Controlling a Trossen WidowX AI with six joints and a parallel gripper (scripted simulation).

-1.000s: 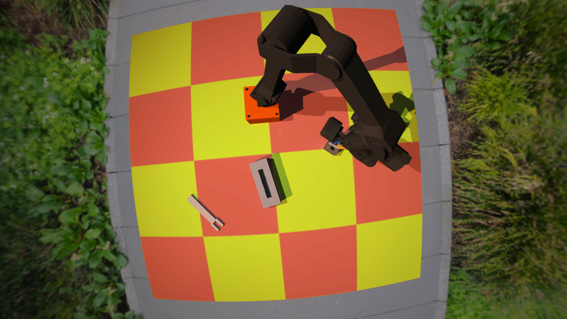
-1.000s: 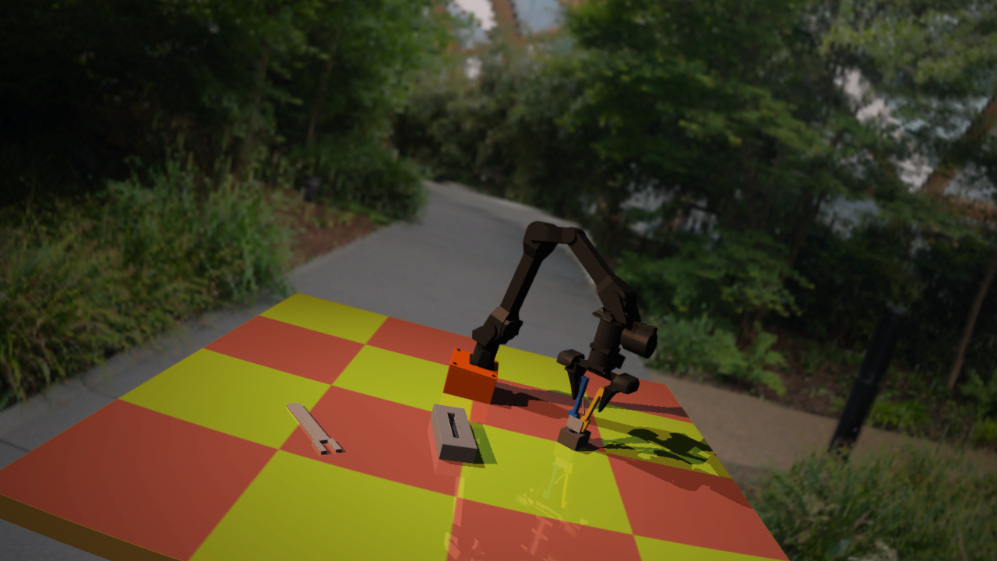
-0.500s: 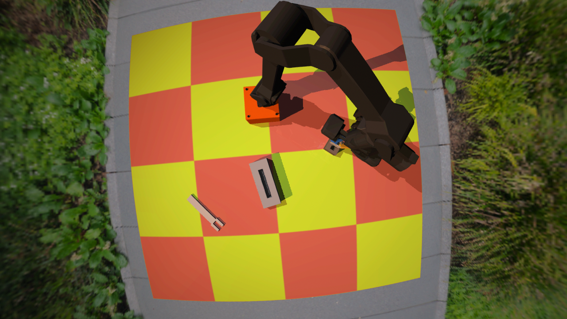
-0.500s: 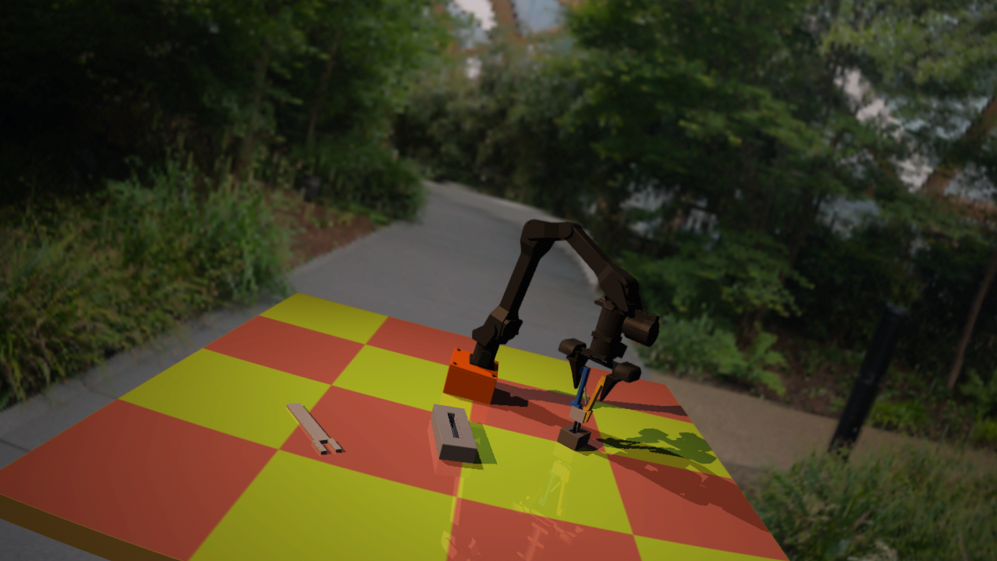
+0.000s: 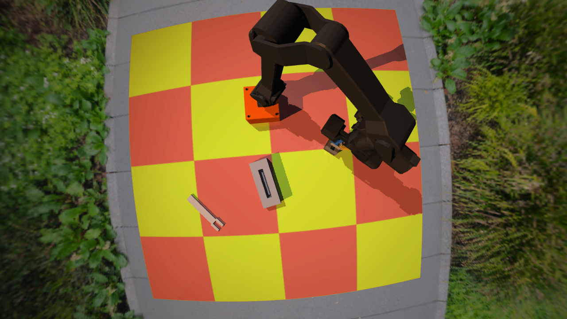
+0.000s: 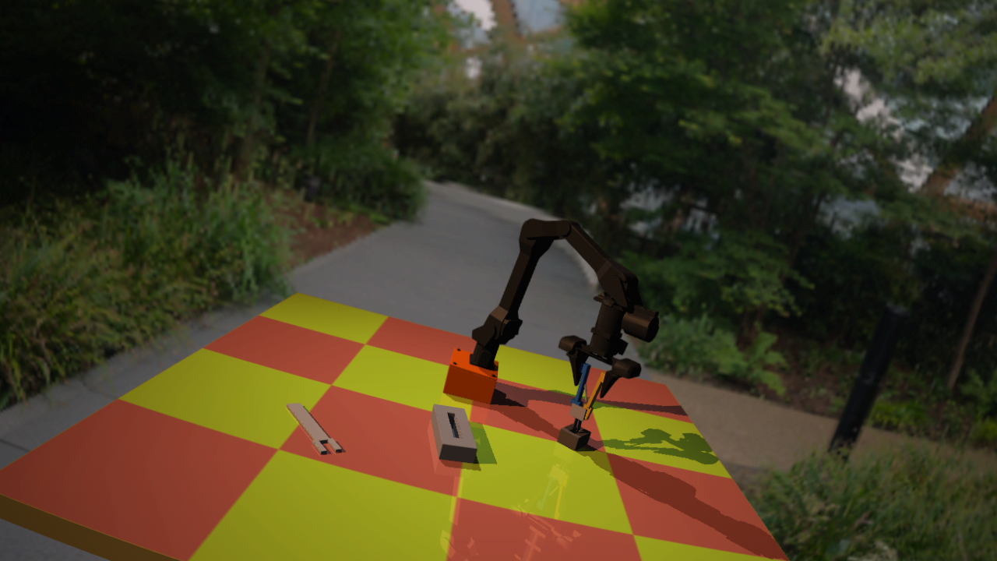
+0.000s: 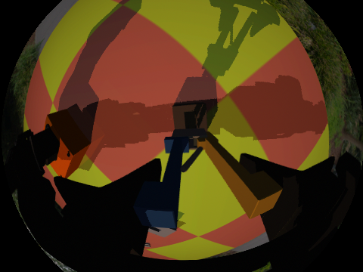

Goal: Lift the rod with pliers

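My gripper tip is 28 cm to the left of the grey channel block, 12 cm above it and 10 cm short of it. Round my gripper tip: holster 12 cm below, 1 cm behind; thin grey rod 28 cm to the right, 12 cm below, 10 cm ahead; yellow handle 1 cm to the left, 1 cm ahead.
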